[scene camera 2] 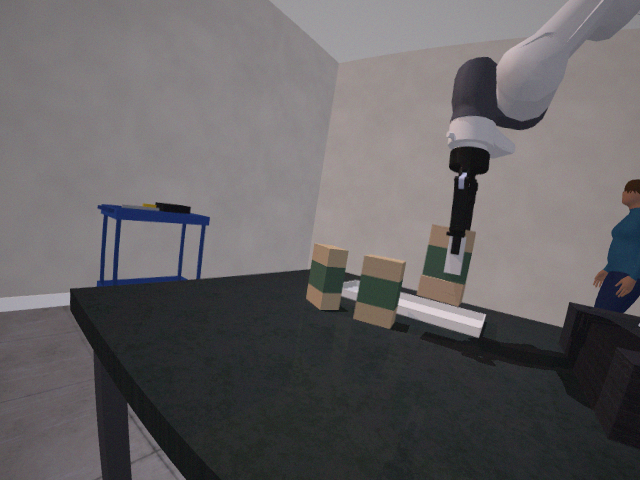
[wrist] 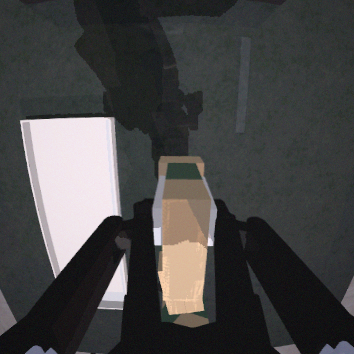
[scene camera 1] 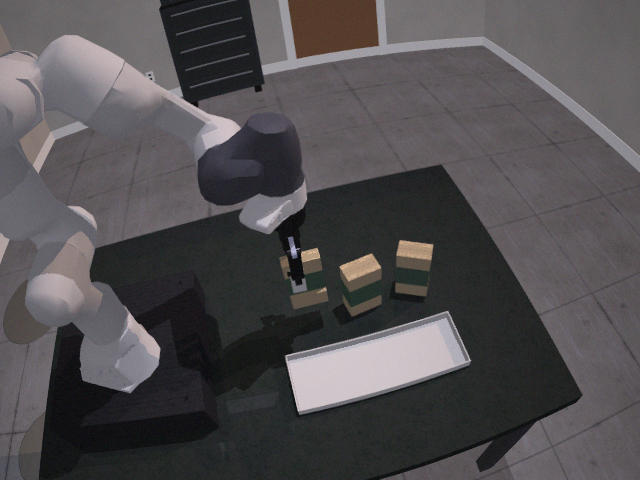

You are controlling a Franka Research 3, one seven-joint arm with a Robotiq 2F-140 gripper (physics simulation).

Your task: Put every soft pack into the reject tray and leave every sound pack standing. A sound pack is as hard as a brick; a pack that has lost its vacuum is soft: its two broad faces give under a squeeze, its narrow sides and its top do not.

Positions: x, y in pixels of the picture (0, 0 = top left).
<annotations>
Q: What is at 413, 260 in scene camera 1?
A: A pack.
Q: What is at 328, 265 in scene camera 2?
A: A pack.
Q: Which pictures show the white reject tray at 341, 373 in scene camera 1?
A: Scene camera 2, the wrist view and scene camera 1: all of them.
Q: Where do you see a pack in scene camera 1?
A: At 361, 279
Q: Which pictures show my gripper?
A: Scene camera 2, the wrist view and scene camera 1: all of them.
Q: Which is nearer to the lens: the white reject tray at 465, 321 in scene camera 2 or the pack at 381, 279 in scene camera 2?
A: The pack.
</annotations>
